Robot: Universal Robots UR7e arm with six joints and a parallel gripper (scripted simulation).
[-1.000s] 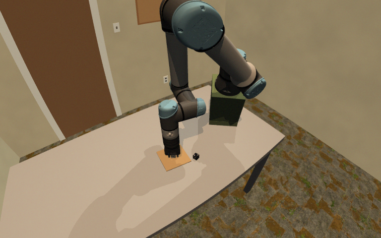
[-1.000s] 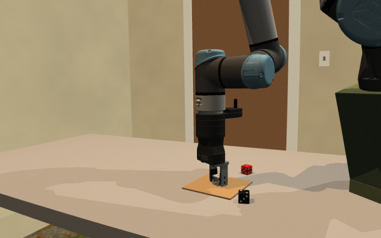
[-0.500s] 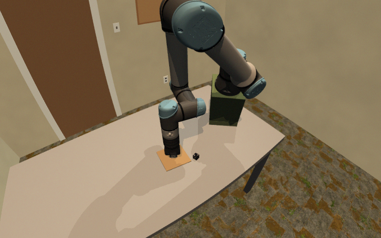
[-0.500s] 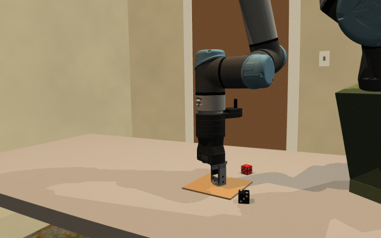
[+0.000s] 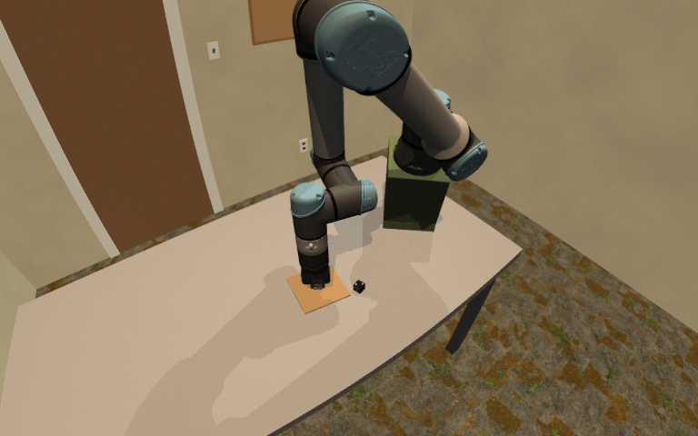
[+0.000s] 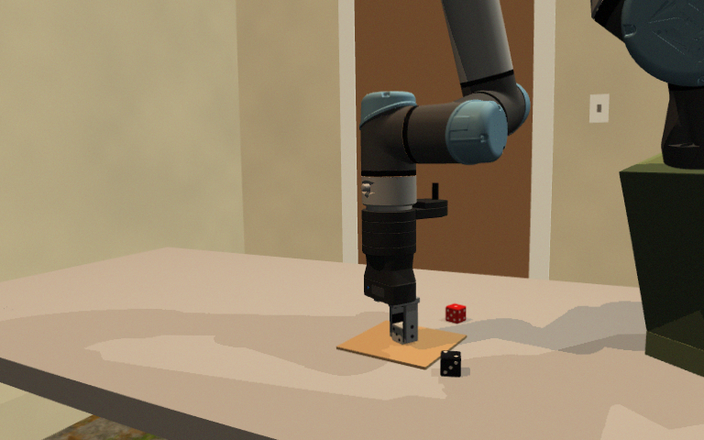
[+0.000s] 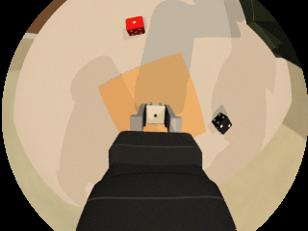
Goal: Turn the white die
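My hand is 2 cm above the orange mat. Also, from my hand: white die 1 cm below; black die 10 cm behind, 6 cm to the left, 1 cm below; red die 2 cm behind, 14 cm to the right, 1 cm below.
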